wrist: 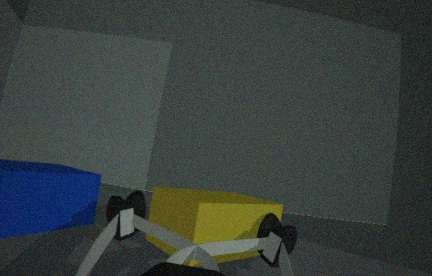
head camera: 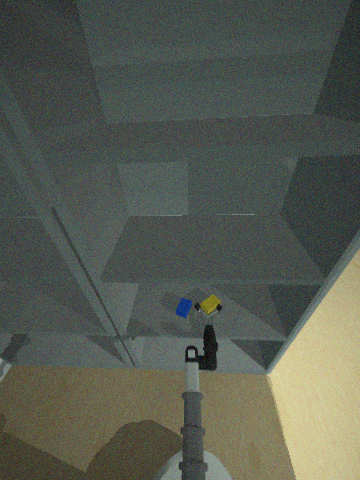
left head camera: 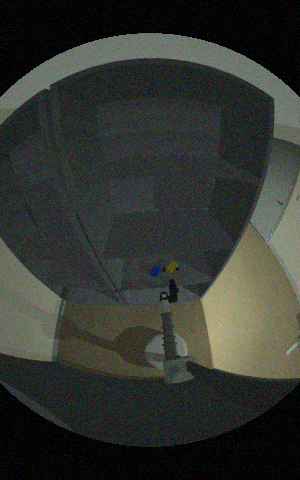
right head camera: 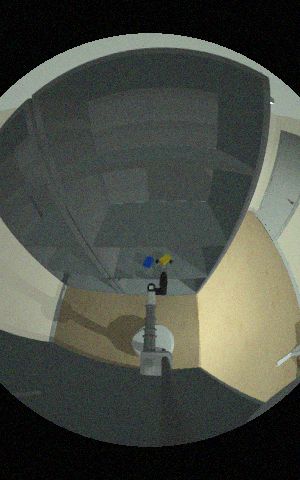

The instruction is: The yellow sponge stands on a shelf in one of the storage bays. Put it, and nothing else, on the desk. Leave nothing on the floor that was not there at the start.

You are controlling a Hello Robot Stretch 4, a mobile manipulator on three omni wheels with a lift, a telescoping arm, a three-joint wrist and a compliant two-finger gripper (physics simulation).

Scene:
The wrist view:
my gripper: 202,219
yellow sponge: 200,216

